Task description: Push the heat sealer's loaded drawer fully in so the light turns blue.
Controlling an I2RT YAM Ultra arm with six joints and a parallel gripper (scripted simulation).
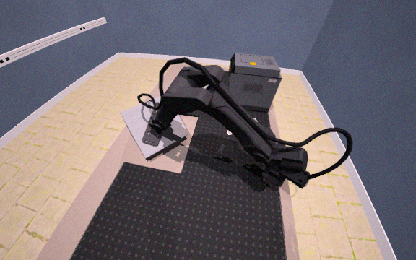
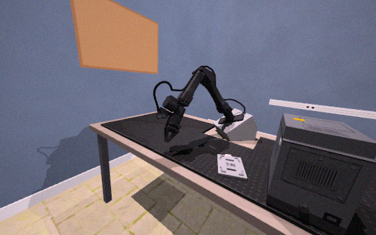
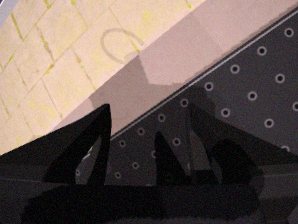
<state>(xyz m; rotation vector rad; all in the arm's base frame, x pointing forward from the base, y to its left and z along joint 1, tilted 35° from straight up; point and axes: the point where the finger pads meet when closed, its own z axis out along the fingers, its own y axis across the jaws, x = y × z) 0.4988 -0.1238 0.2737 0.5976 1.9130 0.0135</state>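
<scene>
Right now the sealer drawer is 31 cm behind my hand, 60 cm to the left of it and 1 cm below it. The rest, counted from my hand: white tag: 18 cm behind, 30 cm to the left, 8 cm below.
</scene>
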